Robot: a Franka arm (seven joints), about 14 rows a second.
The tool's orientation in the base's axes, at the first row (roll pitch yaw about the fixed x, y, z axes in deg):
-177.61 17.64 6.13
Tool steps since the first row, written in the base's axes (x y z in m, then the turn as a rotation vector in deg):
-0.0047 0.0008 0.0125 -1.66 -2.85 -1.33
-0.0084 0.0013 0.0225 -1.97 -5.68 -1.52
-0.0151 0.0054 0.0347 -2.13 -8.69 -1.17
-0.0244 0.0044 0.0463 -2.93 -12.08 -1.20
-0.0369 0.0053 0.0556 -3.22 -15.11 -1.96
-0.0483 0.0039 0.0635 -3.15 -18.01 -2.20
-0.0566 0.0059 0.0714 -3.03 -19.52 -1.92
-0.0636 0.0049 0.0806 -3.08 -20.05 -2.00
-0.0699 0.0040 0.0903 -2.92 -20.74 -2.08
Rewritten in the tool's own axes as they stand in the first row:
-0.0082 -0.0017 -0.0105 -1.46 2.73 1.75
-0.0146 -0.0030 -0.0188 -1.98 5.53 2.00
-0.0243 -0.0082 -0.0284 -2.55 8.49 1.69
-0.0367 -0.0085 -0.0366 -3.64 11.79 1.93
-0.0513 -0.0110 -0.0416 -3.99 14.81 2.71
-0.0646 -0.0109 -0.0457 -4.15 17.71 2.89
-0.0747 -0.0140 -0.0506 -4.28 19.21 2.58
-0.0842 -0.0141 -0.0573 -4.35 19.73 2.66
-0.0932 -0.0141 -0.0646 -4.25 20.44 2.68

